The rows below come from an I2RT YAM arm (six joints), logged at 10 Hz.
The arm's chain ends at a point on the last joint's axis. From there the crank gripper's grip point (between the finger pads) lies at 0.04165 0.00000 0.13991 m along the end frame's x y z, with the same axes.
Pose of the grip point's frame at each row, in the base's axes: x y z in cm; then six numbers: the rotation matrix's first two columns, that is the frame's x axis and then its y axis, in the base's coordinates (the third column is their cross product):
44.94 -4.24 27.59 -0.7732 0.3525 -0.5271 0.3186 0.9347 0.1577
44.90 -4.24 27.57 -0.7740 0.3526 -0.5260 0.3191 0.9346 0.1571
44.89 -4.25 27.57 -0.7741 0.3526 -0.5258 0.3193 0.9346 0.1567
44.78 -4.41 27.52 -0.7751 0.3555 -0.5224 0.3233 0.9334 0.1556
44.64 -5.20 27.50 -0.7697 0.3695 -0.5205 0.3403 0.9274 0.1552
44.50 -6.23 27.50 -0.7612 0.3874 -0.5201 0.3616 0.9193 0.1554
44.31 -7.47 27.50 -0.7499 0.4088 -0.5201 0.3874 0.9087 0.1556
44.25 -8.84 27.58 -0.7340 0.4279 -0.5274 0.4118 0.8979 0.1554
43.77 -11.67 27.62 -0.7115 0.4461 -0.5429 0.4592 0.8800 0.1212
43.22 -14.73 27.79 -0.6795 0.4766 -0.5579 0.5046 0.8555 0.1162
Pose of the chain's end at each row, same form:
40.49 -5.06 41.47 -0.7732 0.3525 -0.5271 0.3186 0.9347 0.1577
40.47 -5.06 41.46 -0.7740 0.3526 -0.5260 0.3191 0.9346 0.1571
40.47 -5.07 41.46 -0.7741 0.3526 -0.5258 0.3193 0.9346 0.1567
40.41 -5.22 41.43 -0.7751 0.3555 -0.5224 0.3233 0.9334 0.1556
40.29 -5.93 41.41 -0.7697 0.3695 -0.5205 0.3403 0.9274 0.1552
40.14 -6.87 41.42 -0.7612 0.3874 -0.5201 0.3616 0.9193 0.1554
39.93 -7.99 41.42 -0.7499 0.4088 -0.5201 0.3874 0.9087 0.1556
39.75 -9.18 41.46 -0.7340 0.4279 -0.5274 0.4118 0.8979 0.1554
39.29 -11.25 41.51 -0.7115 0.4461 -0.5429 0.4592 0.8800 0.1212
38.60 -13.88 41.61 -0.6795 0.4766 -0.5579 0.5046 0.8555 0.1162

